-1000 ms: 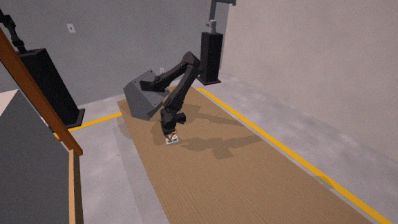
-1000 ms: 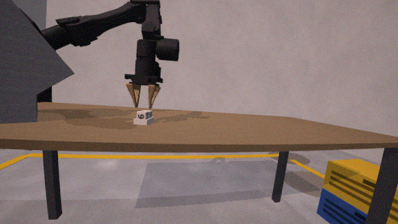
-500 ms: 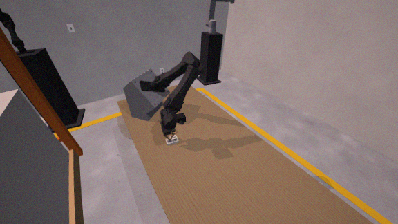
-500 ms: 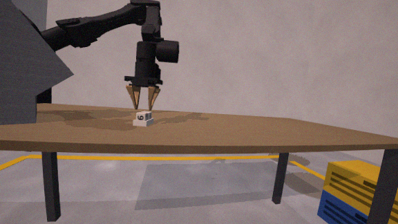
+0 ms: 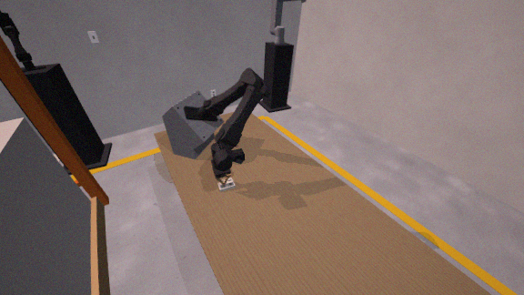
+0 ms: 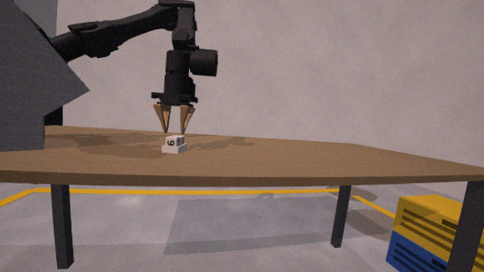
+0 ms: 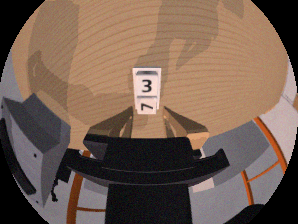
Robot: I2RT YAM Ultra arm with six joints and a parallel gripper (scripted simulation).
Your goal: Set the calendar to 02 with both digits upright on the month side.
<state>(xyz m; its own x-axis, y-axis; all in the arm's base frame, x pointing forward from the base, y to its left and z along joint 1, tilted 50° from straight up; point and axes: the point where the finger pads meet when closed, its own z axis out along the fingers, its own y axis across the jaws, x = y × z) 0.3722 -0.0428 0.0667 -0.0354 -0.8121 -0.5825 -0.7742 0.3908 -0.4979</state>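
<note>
The small white tray lies 5 cm below my hand and 2 cm to the left of it.
</note>
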